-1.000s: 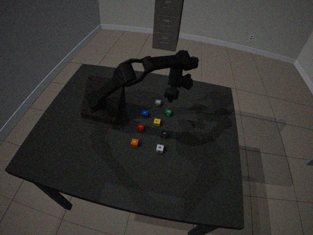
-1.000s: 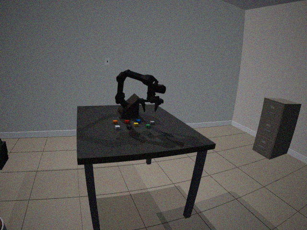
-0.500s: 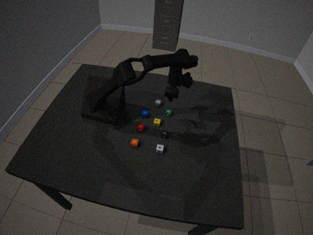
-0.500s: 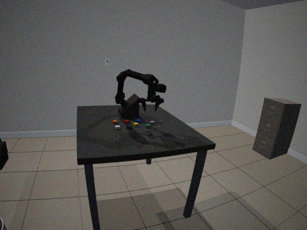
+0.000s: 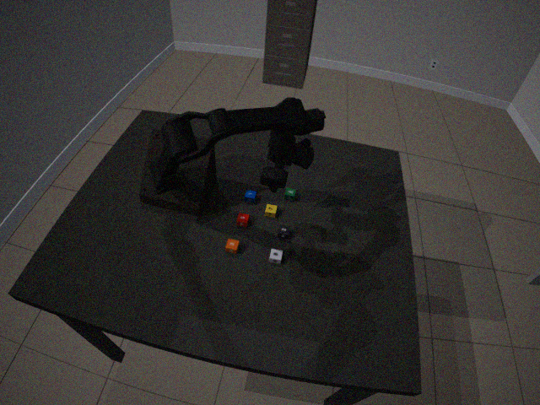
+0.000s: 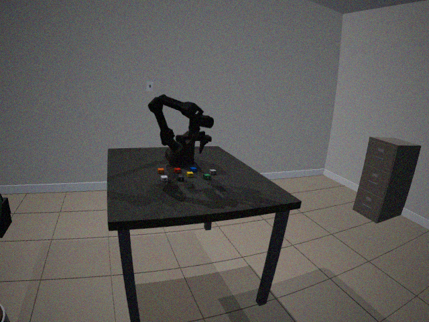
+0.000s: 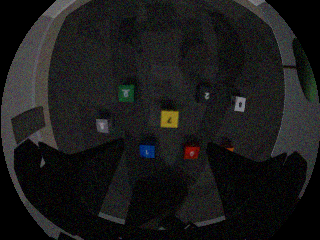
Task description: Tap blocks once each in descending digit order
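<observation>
Right now my gripper tip is 40 mm short of the green block, 70 mm to the right of it and 120 mm above it. From my gripper tip the other things lie so: yellow block: 10 mm behind, 10 mm to the right, 120 mm below; then black block: 40 mm ahead, 80 mm to the right, 120 mm below; then blue block: 80 mm behind, 40 mm to the left, 120 mm below.
</observation>
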